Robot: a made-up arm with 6 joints. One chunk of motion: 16 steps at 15 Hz.
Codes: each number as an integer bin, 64 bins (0 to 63) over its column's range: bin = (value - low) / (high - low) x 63, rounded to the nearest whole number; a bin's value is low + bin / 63 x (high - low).
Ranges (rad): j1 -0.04..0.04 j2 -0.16..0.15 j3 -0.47..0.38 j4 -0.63..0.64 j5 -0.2..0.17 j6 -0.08..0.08
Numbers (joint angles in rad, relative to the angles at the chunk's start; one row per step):
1: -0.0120 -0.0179 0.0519 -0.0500 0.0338 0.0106
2: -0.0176 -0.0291 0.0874 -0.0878 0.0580 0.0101
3: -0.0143 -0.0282 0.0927 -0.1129 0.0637 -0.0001
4: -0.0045 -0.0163 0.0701 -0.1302 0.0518 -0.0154
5: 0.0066 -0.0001 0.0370 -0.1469 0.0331 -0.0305
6: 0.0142 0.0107 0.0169 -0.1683 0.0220 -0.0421
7: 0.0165 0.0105 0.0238 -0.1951 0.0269 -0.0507
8: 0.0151 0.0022 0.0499 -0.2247 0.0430 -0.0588
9: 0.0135 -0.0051 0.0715 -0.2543 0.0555 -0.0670
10: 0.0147 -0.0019 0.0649 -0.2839 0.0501 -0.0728
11: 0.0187 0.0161 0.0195 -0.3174 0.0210 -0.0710
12: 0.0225 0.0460 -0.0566 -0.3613 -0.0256 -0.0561
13: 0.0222 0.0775 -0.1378 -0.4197 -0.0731 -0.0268
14: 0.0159 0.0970 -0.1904 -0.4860 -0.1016 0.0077
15: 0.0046 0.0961 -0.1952 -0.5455 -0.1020 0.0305
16: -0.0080 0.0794 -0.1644 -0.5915 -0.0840 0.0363
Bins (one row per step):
1: 22 29 39 29 40 36
2: 18 27 41 27 44 35
3: 20 27 42 26 45 31
4: 28 29 40 25 43 25
5: 37 32 38 24 40 19
6: 43 35 36 23 38 15
7: 44 35 37 22 39 12
8: 43 33 39 20 41 8
9: 42 31 40 19 44 5
10: 43 32 40 17 43 3
11: 46 36 36 16 38 4
12: 49 42 31 13 30 9
13: 49 48 25 10 22 21
14: 44 52 21 7 17 35
15: 35 52 20 4 17 44
16: 25 49 23 2 20 46

